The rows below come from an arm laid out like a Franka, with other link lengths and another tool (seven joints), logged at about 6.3 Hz.
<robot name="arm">
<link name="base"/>
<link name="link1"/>
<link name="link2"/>
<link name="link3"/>
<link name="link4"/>
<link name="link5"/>
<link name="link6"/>
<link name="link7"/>
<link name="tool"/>
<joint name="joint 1" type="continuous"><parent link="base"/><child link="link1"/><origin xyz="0 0 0.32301" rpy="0 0 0"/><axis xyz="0 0 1"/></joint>
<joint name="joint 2" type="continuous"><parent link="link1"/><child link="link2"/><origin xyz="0 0 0" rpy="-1.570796 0 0"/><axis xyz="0 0 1"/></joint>
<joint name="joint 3" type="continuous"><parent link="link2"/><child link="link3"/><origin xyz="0 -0.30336 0" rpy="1.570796 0 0"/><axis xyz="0 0 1"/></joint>
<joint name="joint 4" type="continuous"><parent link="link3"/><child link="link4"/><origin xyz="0.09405 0 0" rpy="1.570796 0 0"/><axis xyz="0 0 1"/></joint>
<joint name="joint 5" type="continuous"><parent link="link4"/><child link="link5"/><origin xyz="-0.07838 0.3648 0" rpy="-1.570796 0 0"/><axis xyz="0 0 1"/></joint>
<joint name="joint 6" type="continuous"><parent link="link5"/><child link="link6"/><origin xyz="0 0 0" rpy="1.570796 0 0"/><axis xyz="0 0 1"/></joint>
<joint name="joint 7" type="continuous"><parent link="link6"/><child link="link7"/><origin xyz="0.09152 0 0" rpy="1.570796 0 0"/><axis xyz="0 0 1"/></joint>
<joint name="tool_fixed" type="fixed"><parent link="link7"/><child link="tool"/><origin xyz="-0.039 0.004 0.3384" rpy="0 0.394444 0.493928"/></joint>
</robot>
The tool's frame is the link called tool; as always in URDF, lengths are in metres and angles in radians. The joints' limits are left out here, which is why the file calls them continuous.
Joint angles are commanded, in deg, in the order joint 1, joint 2, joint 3, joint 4, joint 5, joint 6, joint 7. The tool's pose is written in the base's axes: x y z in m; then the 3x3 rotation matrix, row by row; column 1 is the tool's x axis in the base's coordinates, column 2 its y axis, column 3 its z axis. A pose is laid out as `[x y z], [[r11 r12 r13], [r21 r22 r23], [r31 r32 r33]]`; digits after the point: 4 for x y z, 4 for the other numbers.
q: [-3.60 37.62 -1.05 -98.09 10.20 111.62 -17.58]
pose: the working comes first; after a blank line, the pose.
Where each joint sits with the arm in this pose, in the base's axes (m; each line is computed from the numbers above, not from the rounded line before):
joint 1: 0.0000 0.0000 0.3230
joint 2: 0.0000 0.0000 0.3230
joint 3: 0.1848 -0.0116 0.5633
joint 4: 0.2590 -0.0180 0.5059
joint 5: 0.5688 -0.0443 0.2995
joint 6: 0.5688 -0.0443 0.2995
joint 7: 0.6512 -0.0571 0.2619
the tool: 0.4856 -0.0048 -0.0311

[0.4856 -0.0048 -0.0311], [[0.9299 -0.3665 -0.0293], [-0.3649 -0.9298 0.0482], [-0.0450 -0.0342 -0.9984]]
